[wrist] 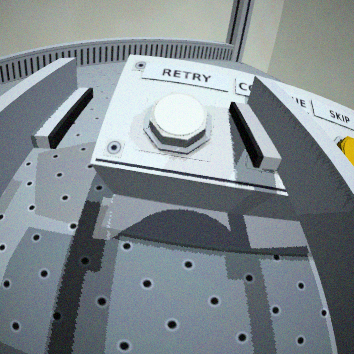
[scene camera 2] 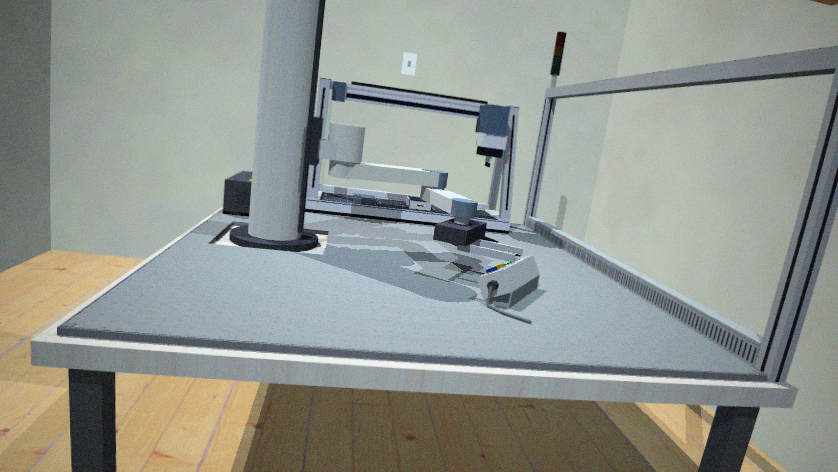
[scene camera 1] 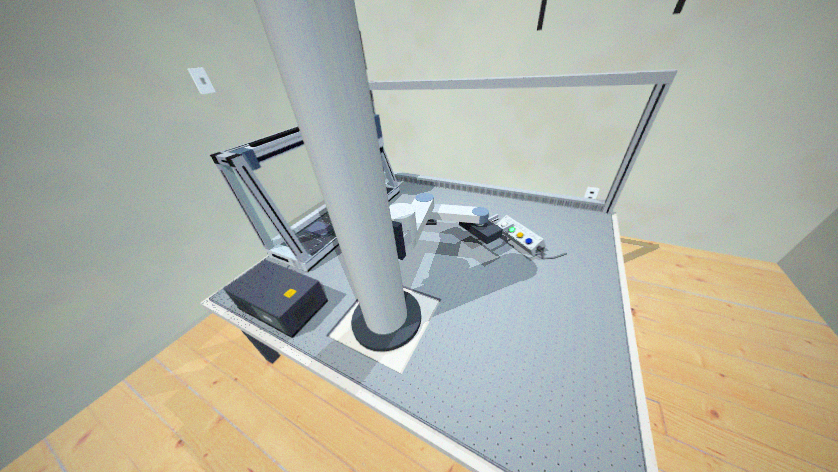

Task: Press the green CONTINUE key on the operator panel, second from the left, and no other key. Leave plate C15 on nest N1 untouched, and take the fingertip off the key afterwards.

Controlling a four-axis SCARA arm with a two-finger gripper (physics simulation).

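Places are measured from the arm's base along level axes (x right, y back, z down), in metres.
Pixels of known places: gripper, between the fingertips: (wrist: pixel 162 80) (scene camera 2: pixel 518 255) (scene camera 1: pixel 505 220); arm's base, origin of its link: (scene camera 2: pixel 274 240) (scene camera 1: pixel 387 318).
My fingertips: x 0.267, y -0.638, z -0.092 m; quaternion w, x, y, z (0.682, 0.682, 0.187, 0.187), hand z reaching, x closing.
Note:
Ahead of a thing's pixels: the offset from my fingertips to its top centre. "spot": to the spot under its first point. Level surfaces: height alone.
The operator panel @(dx +0.076, dy +0.040, dz -0.005 m) (scene camera 1: pixel 524 227) (scene camera 2: pixel 521 278) (wrist: pixel 117 120) is a white sloped box. Its green CONTINUE key @(dx +0.044, dy +0.042, dz +0.007 m) (scene camera 1: pixel 511 229) (scene camera 2: pixel 507 263) looks bright green in the first scene view; the right finger hides it in the wrist view. The white RETRY key @(dx +0.003, dy +0.013, dz +0.004 m) (scene camera 1: pixel 503 222) (wrist: pixel 180 117) shows between the fingers, the yellow SKIP key @(dx +0.083, dy +0.073, dz +0.004 m) (scene camera 1: pixel 520 234) (wrist: pixel 347 150) to the right. My gripper (wrist: pixel 162 80) is shut at its narrow stance, fingers apart and empty. Its right fingertip is over the CONTINUE area; contact cannot be told. I cannot identify plate C15 or nest N1.
The arm's thick column (scene camera 1: pixel 345 146) (scene camera 2: pixel 281 128) stands on the table @(dz +0.079 m) (scene camera 1: pixel 527 351) (scene camera 2: pixel 293 304). A gantry frame (scene camera 2: pixel 410 100) stands behind the arm, a dark box @(spot: dx -0.615, dy +0.780, dz -0.036 m) (scene camera 1: pixel 275 293) near the column. A fence frame (scene camera 1: pixel 521 83) lines one edge. A cable @(spot: dx +0.246, dy +0.087, dz +0.073 m) (scene camera 2: pixel 510 314) leaves the panel.

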